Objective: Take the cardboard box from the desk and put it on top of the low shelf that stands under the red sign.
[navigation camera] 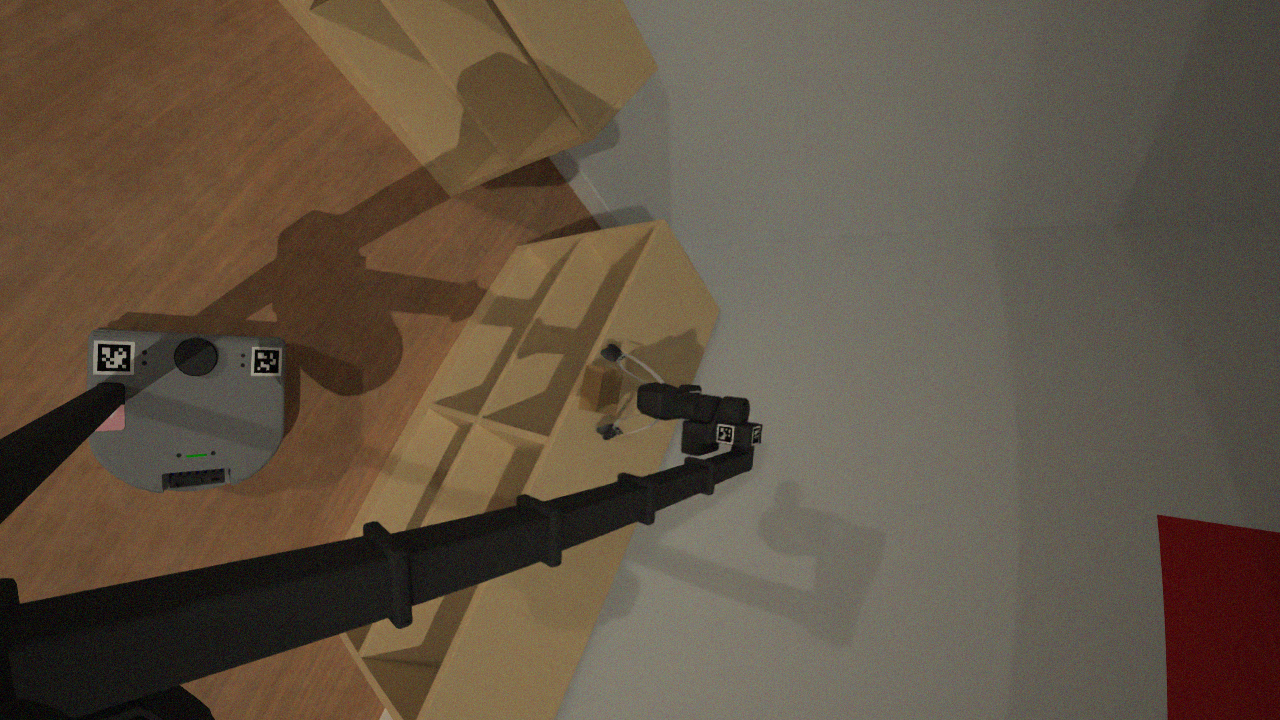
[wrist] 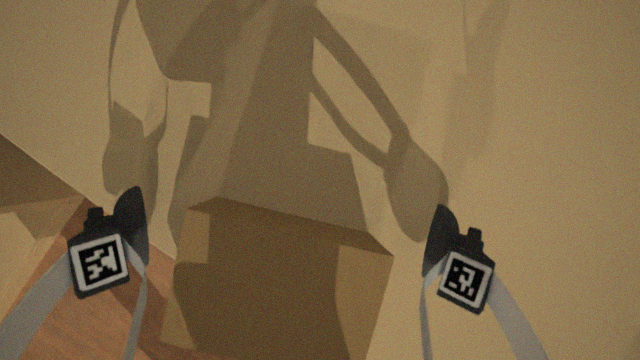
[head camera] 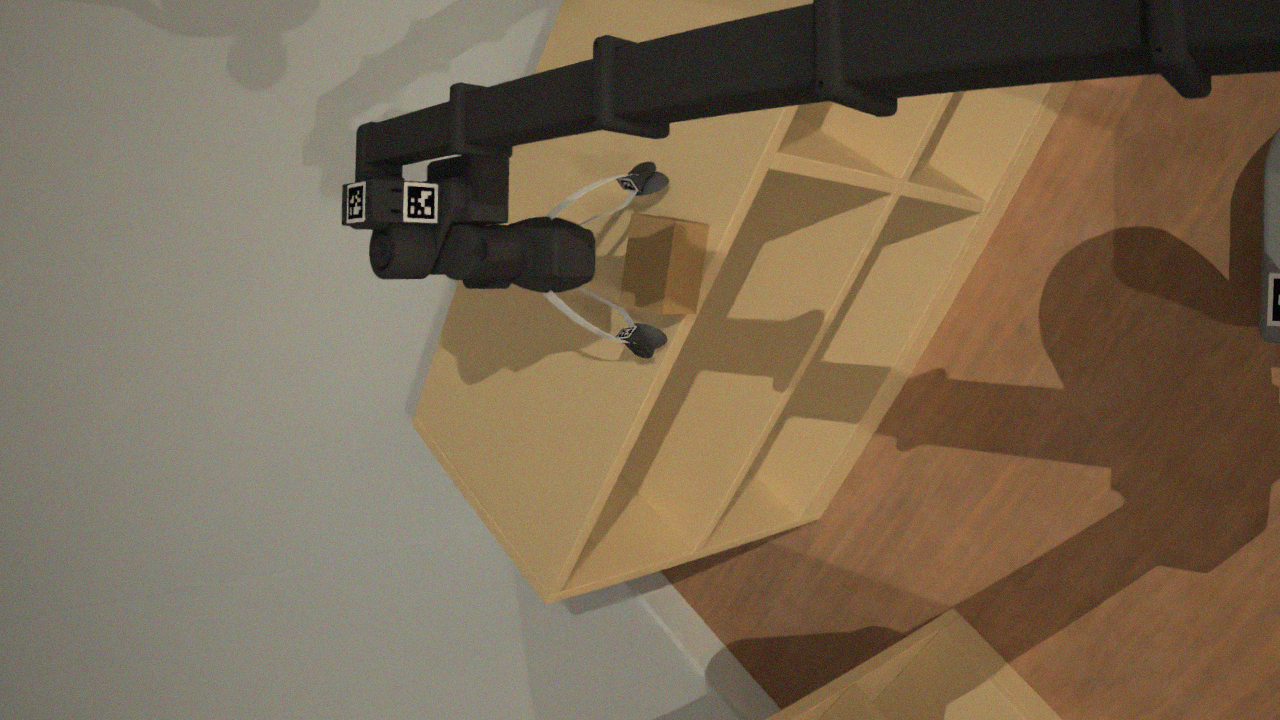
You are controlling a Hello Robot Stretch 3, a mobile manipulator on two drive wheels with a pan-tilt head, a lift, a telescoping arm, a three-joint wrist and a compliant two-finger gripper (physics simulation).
Labels:
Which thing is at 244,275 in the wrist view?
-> A cardboard box.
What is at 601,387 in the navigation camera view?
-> A cardboard box.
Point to the gripper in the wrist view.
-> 291,222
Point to the gripper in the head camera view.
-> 658,260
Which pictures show the cardboard box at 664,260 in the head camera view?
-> The navigation camera view, the wrist view and the head camera view: all of them.

